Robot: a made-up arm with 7 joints.
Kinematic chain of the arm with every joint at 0, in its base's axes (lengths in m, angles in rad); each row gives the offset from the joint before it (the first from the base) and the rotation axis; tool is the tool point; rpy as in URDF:
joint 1: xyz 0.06 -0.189 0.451 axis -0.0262 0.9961 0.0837
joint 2: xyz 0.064 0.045 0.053 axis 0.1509 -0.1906 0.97
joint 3: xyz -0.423 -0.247 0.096 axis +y
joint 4: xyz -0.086 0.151 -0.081 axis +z
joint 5: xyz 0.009 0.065 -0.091 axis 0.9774 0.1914 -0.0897
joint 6: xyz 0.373 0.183 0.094 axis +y
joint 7: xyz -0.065 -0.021 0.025 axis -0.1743 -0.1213 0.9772
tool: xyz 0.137 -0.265 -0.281 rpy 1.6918 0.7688 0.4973
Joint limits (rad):
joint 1: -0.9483..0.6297
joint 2: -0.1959..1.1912
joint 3: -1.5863..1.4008
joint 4: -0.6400..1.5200
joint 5: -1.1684..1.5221
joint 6: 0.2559..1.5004
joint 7: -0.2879..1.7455
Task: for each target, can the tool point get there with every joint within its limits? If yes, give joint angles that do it. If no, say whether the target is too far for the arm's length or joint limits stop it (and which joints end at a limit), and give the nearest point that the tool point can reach.
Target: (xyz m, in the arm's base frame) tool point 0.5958 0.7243 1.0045
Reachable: no: joint limits stop it (at a limit: joint 1, joint 2, joint 3, joint 6, joint 7) | nearest point 0.3356 0.3618 0.8597 | short by 0.469 m
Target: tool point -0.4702 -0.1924 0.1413
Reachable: yes | joints -0.2077 0.1795 0.9937 0.1712 0.1873 1.2318 0.6381
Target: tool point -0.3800 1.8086 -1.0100
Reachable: no: too far | nearest point -0.3043 0.5869 -0.1545 | short by 1.493 m
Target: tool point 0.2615 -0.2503 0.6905
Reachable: yes | joints -0.3606 1.0250 -0.8550 -0.3562 -0.2764 0.7052 0.6068
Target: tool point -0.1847 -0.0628 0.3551
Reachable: yes | joints -0.0179 0.4878 0.1172 1.0089 -0.7548 0.4378 0.1501
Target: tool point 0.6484 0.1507 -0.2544
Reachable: no: joint limits stop it (at a limit: joint 1, joint 2, joint 6, joint 7) | nearest point 0.3284 0.0672 -0.0764 | short by 0.376 m
